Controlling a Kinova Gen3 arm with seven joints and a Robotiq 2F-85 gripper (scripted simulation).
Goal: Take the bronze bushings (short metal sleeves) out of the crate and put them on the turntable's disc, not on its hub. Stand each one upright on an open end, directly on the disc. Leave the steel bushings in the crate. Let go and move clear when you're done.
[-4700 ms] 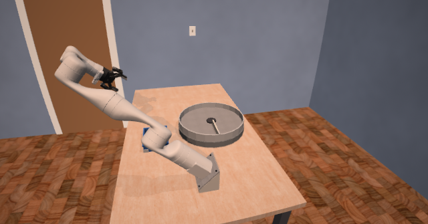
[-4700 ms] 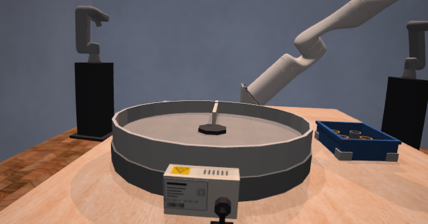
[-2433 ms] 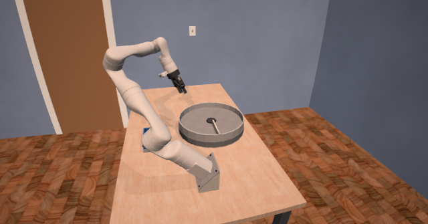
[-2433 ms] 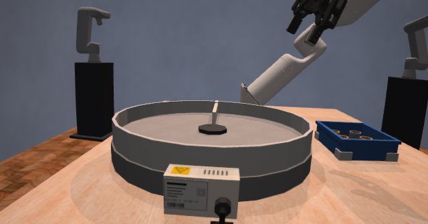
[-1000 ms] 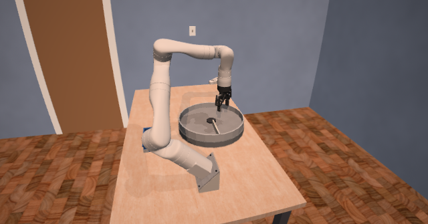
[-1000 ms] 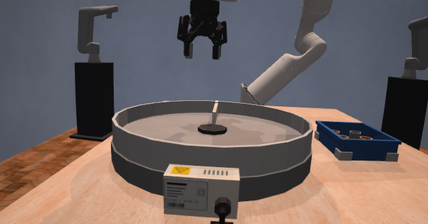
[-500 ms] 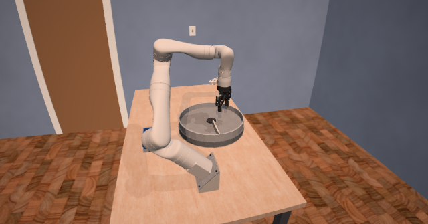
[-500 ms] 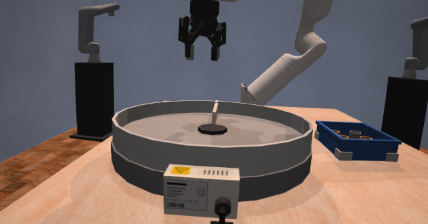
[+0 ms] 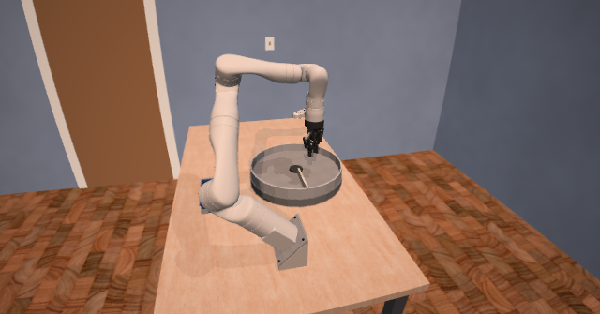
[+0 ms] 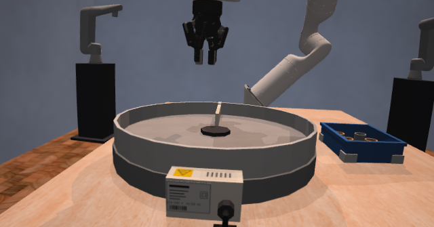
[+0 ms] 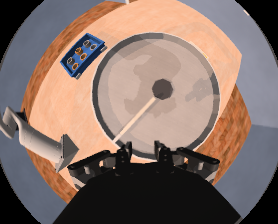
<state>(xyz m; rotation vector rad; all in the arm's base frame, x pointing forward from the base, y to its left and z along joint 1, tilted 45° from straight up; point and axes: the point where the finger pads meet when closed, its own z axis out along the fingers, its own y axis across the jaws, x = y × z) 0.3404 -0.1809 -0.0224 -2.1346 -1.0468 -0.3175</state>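
Now: hand 10 mm short of the blue crate, 400 mm to the right of it and 190 mm above it. The rest, counted from my hand: grey turntable disc 130 mm ahead, 50 mm to the left, 160 mm below.
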